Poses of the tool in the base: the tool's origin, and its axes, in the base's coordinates. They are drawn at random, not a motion.
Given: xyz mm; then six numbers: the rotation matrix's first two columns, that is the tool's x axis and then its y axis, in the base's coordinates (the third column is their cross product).
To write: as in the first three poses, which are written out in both.
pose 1, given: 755.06 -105.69 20.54 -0.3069 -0.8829 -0.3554 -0.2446 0.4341 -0.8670
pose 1, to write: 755.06 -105.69 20.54 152.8 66.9 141.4
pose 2, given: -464.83 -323.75 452.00 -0.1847 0.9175 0.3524 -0.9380 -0.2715 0.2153
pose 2, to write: -464.83 -323.75 452.00 17.7 17.1 101.1
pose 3, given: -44.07 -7.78 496.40 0.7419 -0.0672 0.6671 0.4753 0.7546 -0.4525
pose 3, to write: -44.07 -7.78 496.40 -47.8 -28.2 -32.6
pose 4, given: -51.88 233.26 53.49 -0.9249 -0.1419 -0.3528 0.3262 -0.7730 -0.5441
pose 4, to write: -51.88 233.26 53.49 39.1 -11.3 -160.6
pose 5, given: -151.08 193.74 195.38 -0.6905 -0.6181 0.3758 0.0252 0.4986 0.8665
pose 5, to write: -151.08 193.74 195.38 -118.4 -46.3 -177.9
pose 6, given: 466.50 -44.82 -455.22 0.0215 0.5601 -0.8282 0.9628 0.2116 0.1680
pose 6, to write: 466.50 -44.82 -455.22 123.7 15.6 -88.7
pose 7, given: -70.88 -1.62 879.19 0.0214 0.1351 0.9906 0.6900 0.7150 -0.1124
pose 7, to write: -70.88 -1.62 879.19 -96.5 -46.3 -88.2
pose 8, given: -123.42 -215.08 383.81 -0.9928 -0.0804 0.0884 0.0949 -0.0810 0.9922
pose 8, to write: -123.42 -215.08 383.81 -84.9 -4.2 -174.5
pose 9, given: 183.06 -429.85 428.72 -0.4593 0.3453 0.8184 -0.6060 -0.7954 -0.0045
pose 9, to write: 183.06 -429.85 428.72 40.9 40.5 127.2
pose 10, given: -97.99 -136.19 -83.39 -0.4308 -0.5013 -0.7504 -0.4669 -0.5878 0.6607
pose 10, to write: -97.99 -136.19 -83.39 -88.3 -50.6 132.7
